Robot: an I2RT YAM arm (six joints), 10 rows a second.
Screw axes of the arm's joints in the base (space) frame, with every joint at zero. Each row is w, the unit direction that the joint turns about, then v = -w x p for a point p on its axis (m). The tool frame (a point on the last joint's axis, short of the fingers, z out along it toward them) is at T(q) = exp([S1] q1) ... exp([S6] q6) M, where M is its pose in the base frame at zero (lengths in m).
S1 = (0, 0, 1, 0, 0, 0)
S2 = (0, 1, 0, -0.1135, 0, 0.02)
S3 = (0, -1, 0, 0.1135, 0, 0.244)
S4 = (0, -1, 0, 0.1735, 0, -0.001)
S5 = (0, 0, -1, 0, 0.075, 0)
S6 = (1, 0, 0, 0, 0.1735, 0)
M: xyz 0.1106 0 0.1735 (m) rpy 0 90 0 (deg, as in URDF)
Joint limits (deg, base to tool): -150..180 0..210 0..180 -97..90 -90..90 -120..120
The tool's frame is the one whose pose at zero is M.
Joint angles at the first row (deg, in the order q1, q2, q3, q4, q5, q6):
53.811 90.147 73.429 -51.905 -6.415 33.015
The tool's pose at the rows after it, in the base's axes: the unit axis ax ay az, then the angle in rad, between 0 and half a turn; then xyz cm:
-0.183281 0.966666 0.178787 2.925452 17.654 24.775 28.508
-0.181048 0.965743 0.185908 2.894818 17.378 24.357 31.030
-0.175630 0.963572 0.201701 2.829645 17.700 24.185 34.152
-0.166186 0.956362 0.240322 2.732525 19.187 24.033 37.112
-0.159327 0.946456 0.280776 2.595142 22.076 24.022 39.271
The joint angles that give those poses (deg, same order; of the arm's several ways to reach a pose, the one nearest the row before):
53.790 87.611 75.746 -54.934 -6.317 33.616
53.826 86.249 79.893 -58.600 -5.620 33.839
53.274 86.043 86.149 -61.146 -4.442 33.762
50.837 86.733 92.108 -59.435 -4.847 32.694
46.819 88.895 96.798 -53.256 -5.493 29.964

